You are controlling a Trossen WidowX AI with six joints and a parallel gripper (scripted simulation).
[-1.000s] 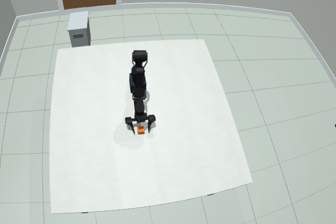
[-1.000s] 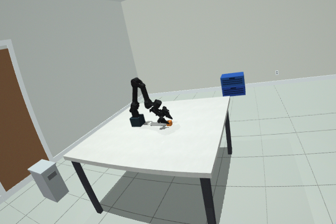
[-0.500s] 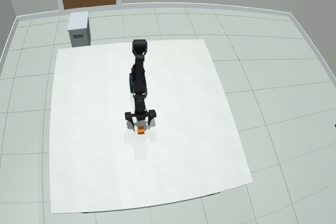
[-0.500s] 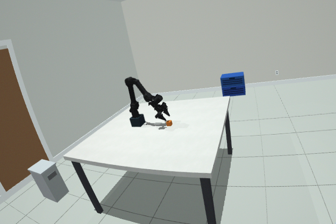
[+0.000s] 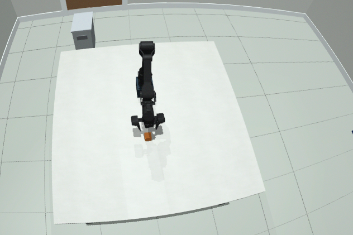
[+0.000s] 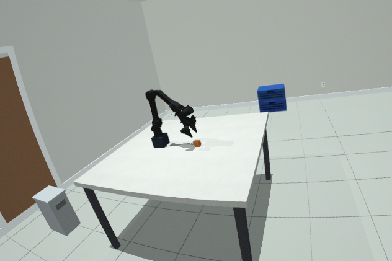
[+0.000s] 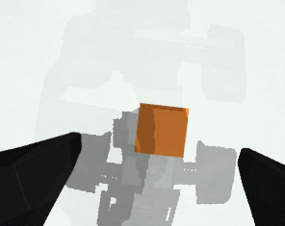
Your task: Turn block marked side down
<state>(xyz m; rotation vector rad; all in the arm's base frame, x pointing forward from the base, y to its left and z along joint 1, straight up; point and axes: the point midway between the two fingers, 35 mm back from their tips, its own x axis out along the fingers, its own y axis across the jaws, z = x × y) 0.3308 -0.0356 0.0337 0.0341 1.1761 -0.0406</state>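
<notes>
The orange block is 70 mm below my gripper tip.
</notes>
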